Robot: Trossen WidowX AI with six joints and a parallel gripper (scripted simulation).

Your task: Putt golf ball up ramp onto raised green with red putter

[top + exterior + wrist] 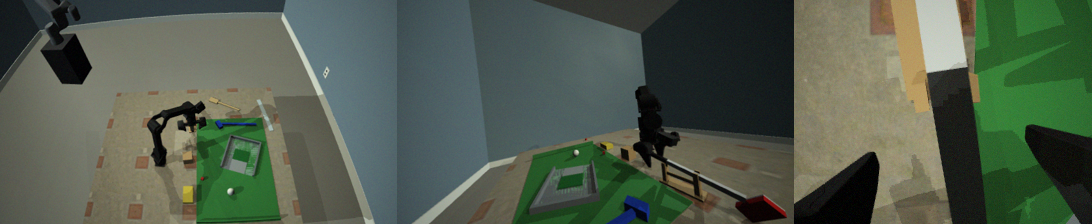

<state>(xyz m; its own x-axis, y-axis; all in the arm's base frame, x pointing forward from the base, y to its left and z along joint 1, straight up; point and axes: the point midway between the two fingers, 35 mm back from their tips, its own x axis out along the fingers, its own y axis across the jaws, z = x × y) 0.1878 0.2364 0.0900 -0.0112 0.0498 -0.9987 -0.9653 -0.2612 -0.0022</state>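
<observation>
Right now the yellow block is 440 mm to the right of my gripper tip, 40 mm below it and 30 mm ahead of it. Also, from my gripper tip: wooden block: 200 mm to the right, 30 mm below, 10 mm behind; then wooden stand: 80 mm to the left, 20 mm below, 20 mm behind; then red putter: 110 mm to the left, 40 mm behind.
</observation>
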